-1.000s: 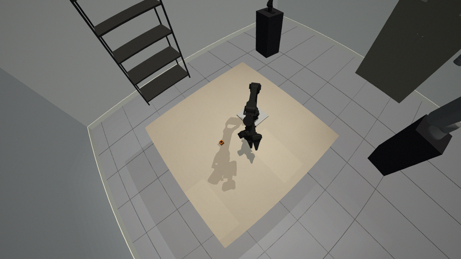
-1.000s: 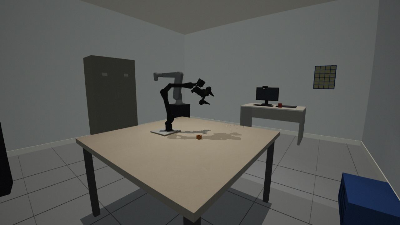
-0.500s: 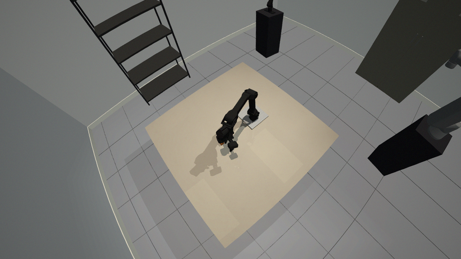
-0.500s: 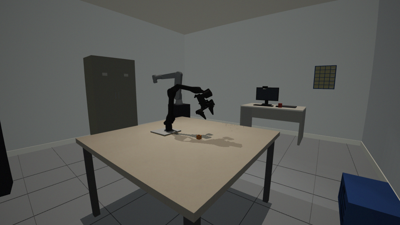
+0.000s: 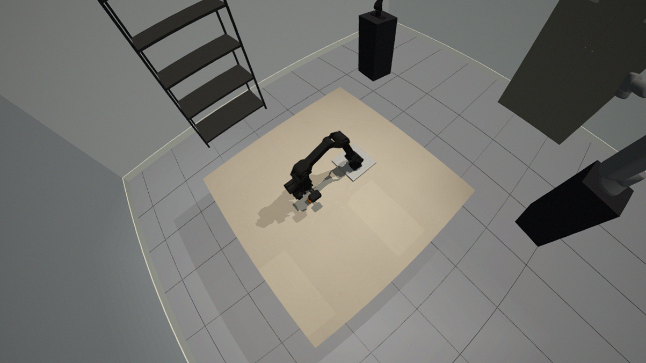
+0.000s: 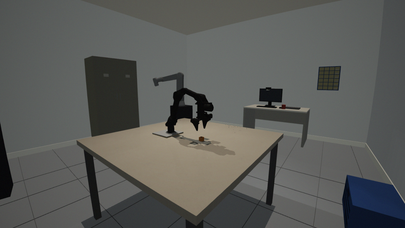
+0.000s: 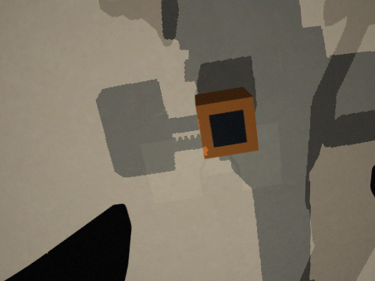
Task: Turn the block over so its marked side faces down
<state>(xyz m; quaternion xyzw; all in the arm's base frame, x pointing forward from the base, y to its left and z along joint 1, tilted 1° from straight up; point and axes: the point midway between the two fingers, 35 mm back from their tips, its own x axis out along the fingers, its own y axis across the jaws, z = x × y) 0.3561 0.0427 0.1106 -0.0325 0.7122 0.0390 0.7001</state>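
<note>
My gripper tip is 10 mm short of the block and 70 mm above it.
</note>
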